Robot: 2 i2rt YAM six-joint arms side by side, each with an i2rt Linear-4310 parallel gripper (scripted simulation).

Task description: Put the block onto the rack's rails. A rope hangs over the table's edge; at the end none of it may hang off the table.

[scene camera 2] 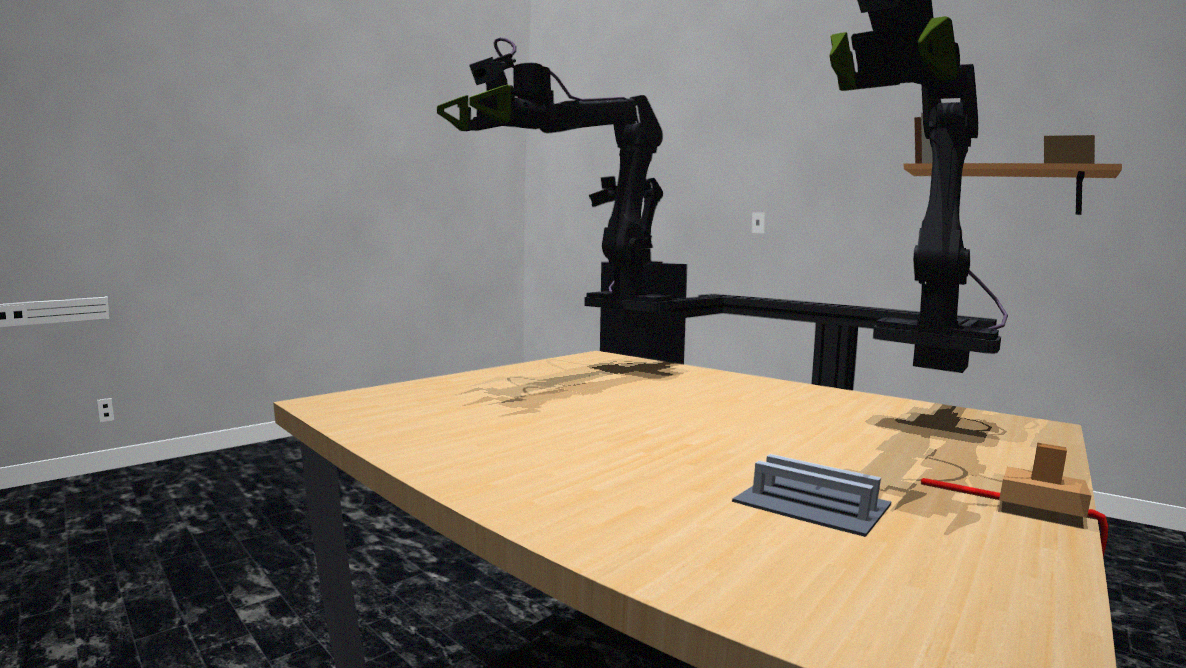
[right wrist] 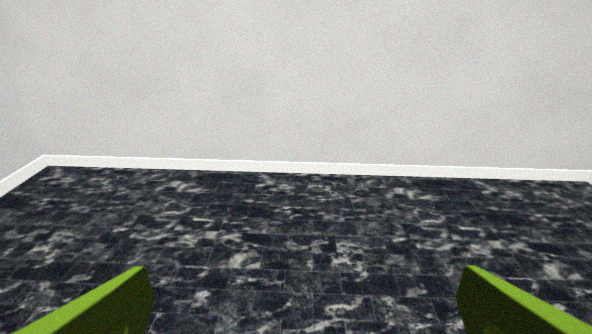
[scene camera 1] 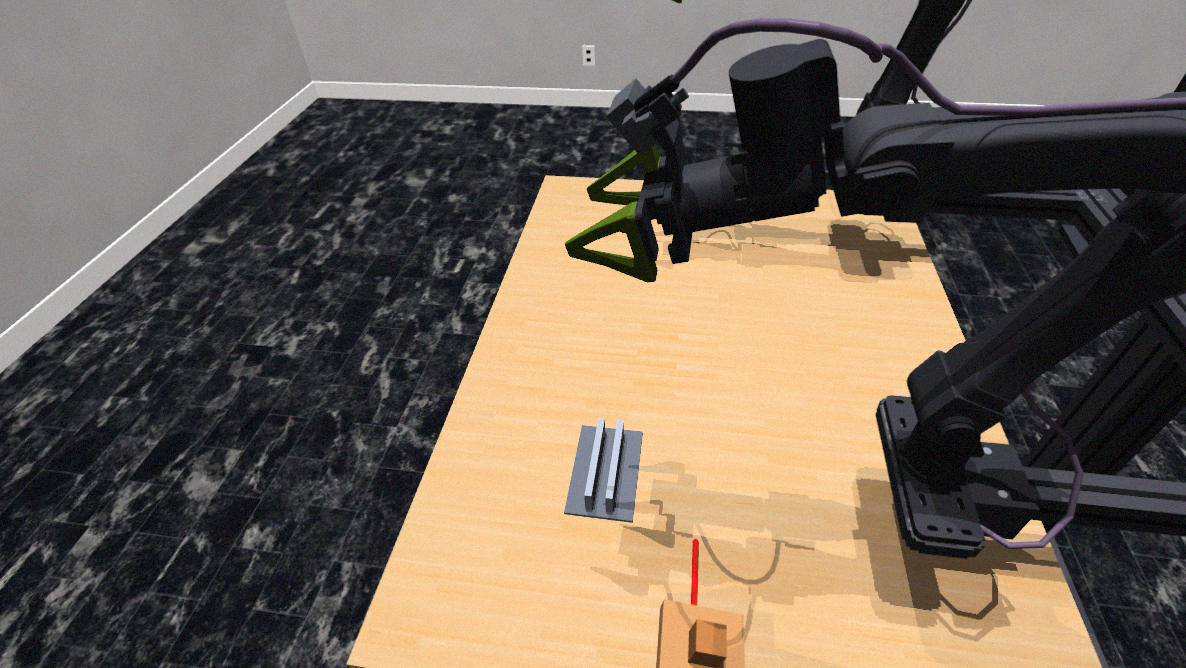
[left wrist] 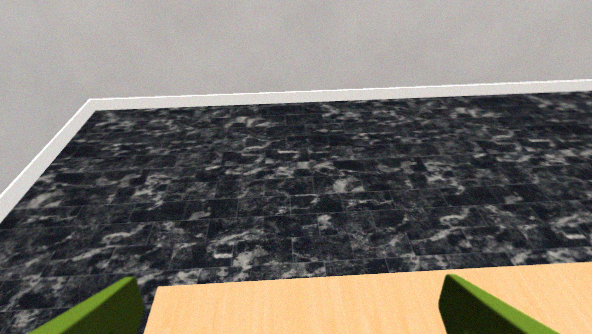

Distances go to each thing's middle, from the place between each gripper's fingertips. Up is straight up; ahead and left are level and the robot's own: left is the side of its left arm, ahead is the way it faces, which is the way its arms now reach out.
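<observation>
There's a brown block (scene camera 2: 1045, 487) that's far below my left hand (scene camera 1: 578, 220), a good way to the left of it and a fair way behind it. I can also see a grey rack (scene camera 2: 826, 507), which is 47 cm below my left hand and 5 cm to the right of it.
Taking the grey rack again, my right gripper (scene camera 2: 452, 105) is 51 cm above it, 6 cm past it and 65 cm to the right of it. The brown block is far below my right hand, a fair way behind it and far to the left of it.
</observation>
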